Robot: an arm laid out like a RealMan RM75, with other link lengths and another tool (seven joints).
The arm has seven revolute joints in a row. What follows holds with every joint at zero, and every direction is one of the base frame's. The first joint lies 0.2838 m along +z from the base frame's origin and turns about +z. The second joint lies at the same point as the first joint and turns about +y. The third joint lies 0.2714 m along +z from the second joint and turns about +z. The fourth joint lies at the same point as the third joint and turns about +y. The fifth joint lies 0.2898 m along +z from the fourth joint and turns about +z. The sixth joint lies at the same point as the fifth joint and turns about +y. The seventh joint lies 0.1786 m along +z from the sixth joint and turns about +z. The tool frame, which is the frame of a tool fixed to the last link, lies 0.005 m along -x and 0.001 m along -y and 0.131 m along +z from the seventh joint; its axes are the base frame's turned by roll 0, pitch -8.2 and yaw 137.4 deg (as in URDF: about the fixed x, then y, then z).
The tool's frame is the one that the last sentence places.
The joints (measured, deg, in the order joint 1, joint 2, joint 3, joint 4, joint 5, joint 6, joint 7), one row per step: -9.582 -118.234 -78.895 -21.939 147.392 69.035 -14.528; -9.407 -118.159 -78.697 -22.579 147.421 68.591 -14.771; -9.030 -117.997 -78.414 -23.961 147.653 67.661 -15.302; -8.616 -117.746 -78.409 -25.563 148.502 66.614 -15.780; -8.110 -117.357 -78.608 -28.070 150.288 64.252 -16.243; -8.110 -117.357 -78.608 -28.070 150.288 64.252 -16.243; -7.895 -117.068 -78.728 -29.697 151.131 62.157 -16.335; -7.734 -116.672 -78.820 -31.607 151.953 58.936 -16.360; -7.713 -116.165 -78.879 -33.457 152.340 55.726 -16.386; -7.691 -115.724 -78.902 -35.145 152.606 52.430 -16.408; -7.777 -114.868 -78.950 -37.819 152.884 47.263 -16.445; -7.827 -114.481 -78.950 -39.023 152.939 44.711 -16.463; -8.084 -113.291 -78.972 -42.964 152.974 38.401 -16.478; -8.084 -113.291 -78.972 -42.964 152.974 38.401 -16.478
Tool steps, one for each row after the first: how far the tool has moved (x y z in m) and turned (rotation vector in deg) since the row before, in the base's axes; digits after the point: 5 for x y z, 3 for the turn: 0.00175 0.00161 -0.00075 -0.195 -0.386 -0.233; 0.00405 0.00346 -0.00126 -0.404 -0.765 -0.542; 0.00572 0.00444 -0.00075 -0.569 -0.409 -0.771; 0.00827 0.00853 -0.00379 -1.505 -0.196 -0.864; 0.00000 0.00000 0.00000 0.000 0.000 0.000; 0.00312 0.00631 -0.00290 -1.134 -0.084 -0.054; 0.00104 0.00815 -0.00525 -1.760 -0.095 0.488; 0.00050 0.00833 -0.00313 -1.516 -0.161 0.590; -0.00087 0.00724 -0.00431 -1.612 -0.216 0.839; -0.00058 0.01143 -0.00478 -2.419 -0.193 1.239; -0.00097 0.00480 -0.00294 -1.227 -0.120 0.735; 0.00667 0.01523 -0.00246 -2.614 -0.246 0.862; 0.00000 0.00000 0.00000 0.000 0.000 0.000
